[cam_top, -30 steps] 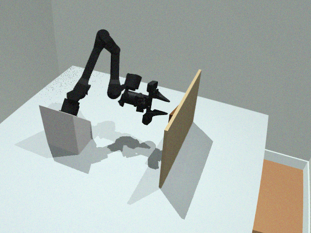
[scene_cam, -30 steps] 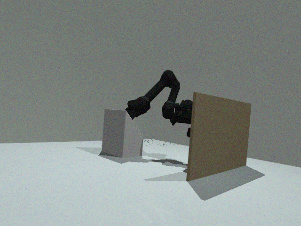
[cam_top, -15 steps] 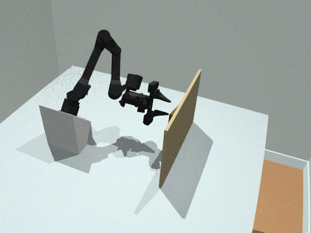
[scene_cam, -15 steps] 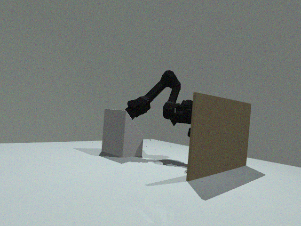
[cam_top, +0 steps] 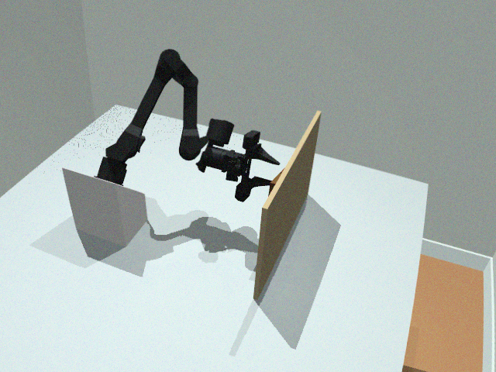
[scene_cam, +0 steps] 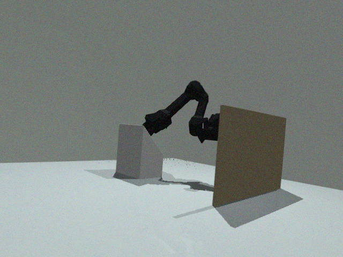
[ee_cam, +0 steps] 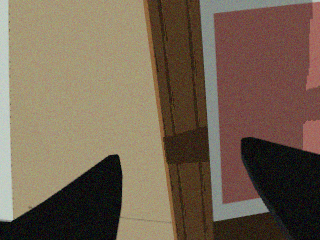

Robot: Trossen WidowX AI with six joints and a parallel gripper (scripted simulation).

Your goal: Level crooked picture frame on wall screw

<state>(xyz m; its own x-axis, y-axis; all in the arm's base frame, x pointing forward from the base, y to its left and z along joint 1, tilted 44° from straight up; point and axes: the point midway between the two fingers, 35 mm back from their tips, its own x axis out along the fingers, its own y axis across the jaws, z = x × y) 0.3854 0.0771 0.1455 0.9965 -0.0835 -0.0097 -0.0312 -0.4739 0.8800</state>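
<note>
My gripper tip is 50 mm above the picture frame, 30 mm short of it and 20 mm to the left of it. The rest, counted from my gripper tip: tan wall board: 60 mm below, 40 mm ahead, 10 mm to the right.
</note>
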